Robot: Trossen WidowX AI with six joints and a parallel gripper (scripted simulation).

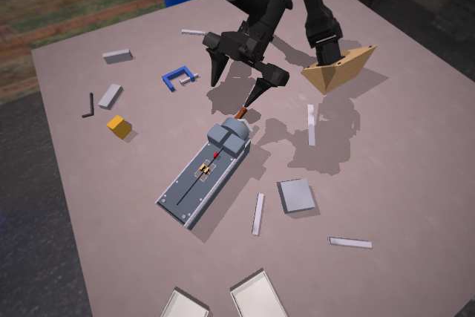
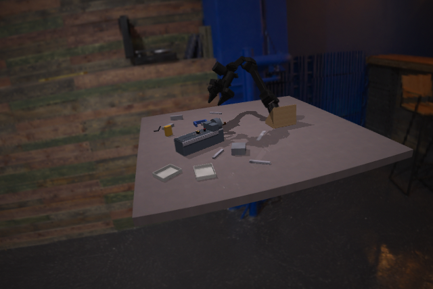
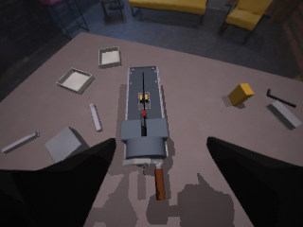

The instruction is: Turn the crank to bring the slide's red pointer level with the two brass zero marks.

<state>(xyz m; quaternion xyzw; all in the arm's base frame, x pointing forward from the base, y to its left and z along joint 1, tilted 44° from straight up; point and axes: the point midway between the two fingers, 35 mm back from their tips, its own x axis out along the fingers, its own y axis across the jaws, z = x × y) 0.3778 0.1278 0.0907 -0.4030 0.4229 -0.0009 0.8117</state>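
Now: gripper tip 13 cm above the brown crank handle, 5 cm past it and 2 cm to the left of it. The rest, counted from my gripper tip: grey block (23 cm to the left, 18 cm below, 5 cm behind); then blue clamp (29 cm to the right, 19 cm below, 2 cm ahead); then red pointer (12 cm below, 7 cm ahead, 6 cm to the left).
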